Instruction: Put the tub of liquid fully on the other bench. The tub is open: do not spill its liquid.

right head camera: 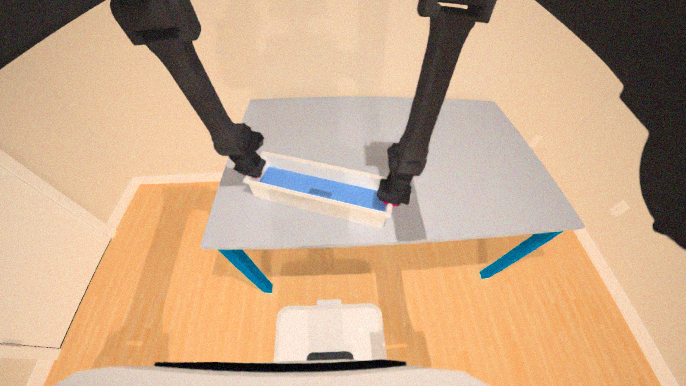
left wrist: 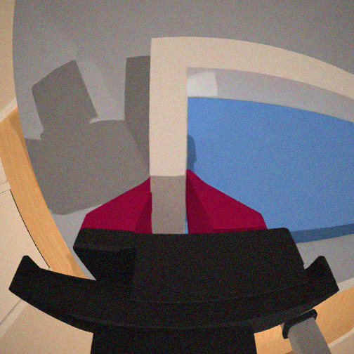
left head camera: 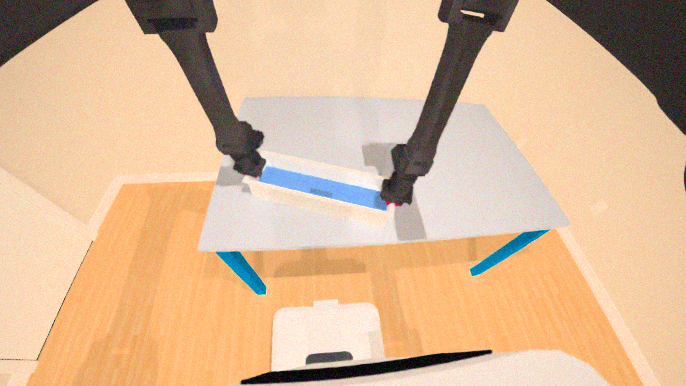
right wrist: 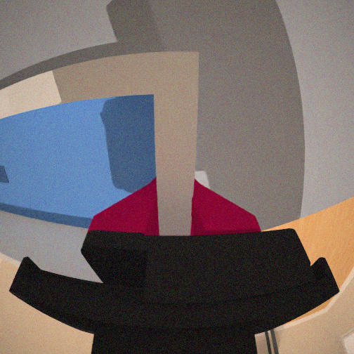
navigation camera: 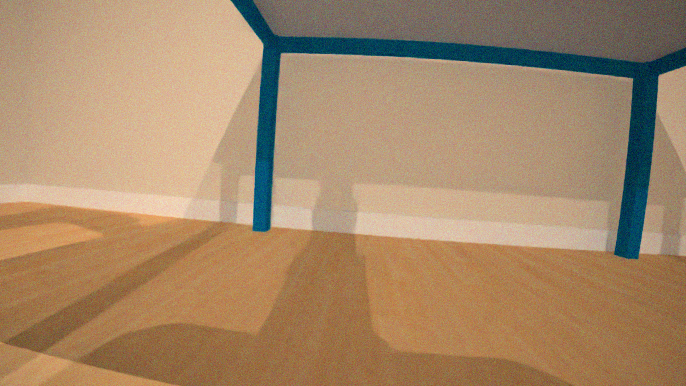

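Observation:
A long white tub (left head camera: 318, 189) holding blue liquid (left head camera: 322, 186) is over the left front part of the grey bench (left head camera: 378, 168), turned at a slant. It also shows in the right head view (right head camera: 318, 189). My left gripper (left head camera: 250, 170) is shut on the tub's left end wall; the left wrist view shows the red fingers (left wrist: 168, 204) either side of the rim (left wrist: 168, 116). My right gripper (left head camera: 395, 197) is shut on the right end wall, seen between the fingers (right wrist: 174, 207) in the right wrist view. The liquid lies level inside the tub.
The bench stands on blue legs (left head camera: 244, 271) against a beige wall; the legs also show in the navigation view (navigation camera: 263, 134). My white base (left head camera: 326, 335) stands on the wooden floor in front of the bench. A pale cabinet edge (left head camera: 28, 240) is at the left.

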